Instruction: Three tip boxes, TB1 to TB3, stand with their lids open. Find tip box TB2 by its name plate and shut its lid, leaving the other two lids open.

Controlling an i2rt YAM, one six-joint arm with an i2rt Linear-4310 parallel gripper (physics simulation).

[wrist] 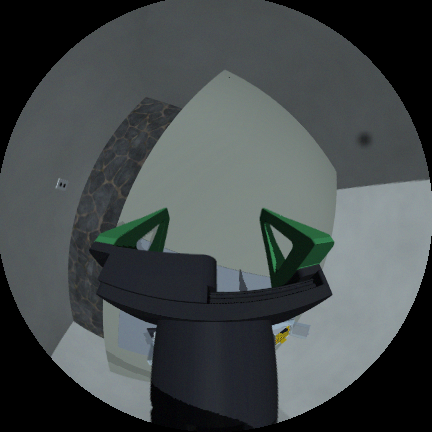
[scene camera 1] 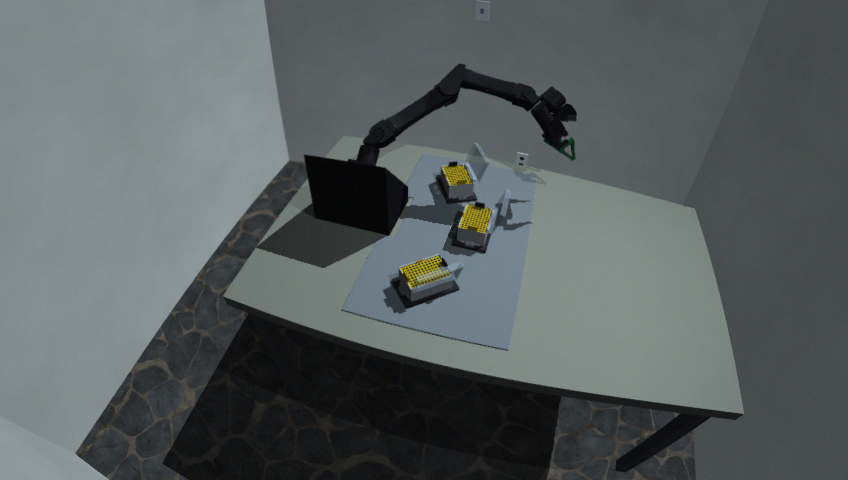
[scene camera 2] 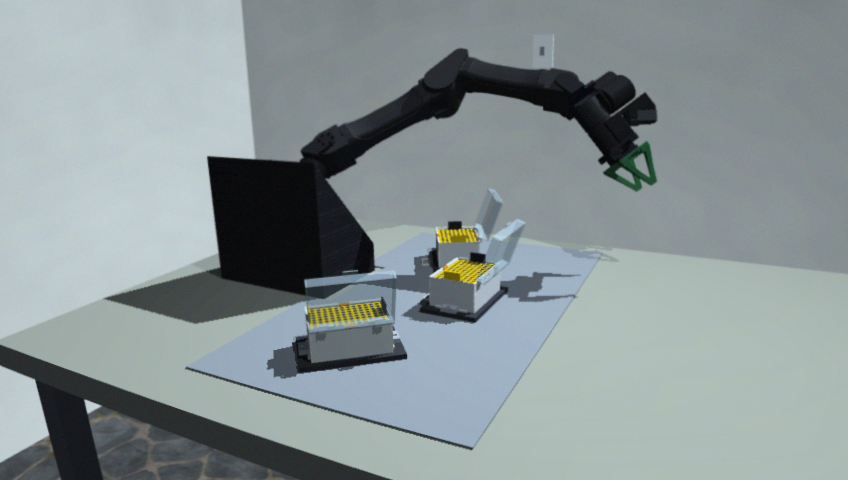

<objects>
The same spot on a blue-grey mat: (scene camera 1: 482, 311) is (scene camera 2: 439, 387).
</objects>
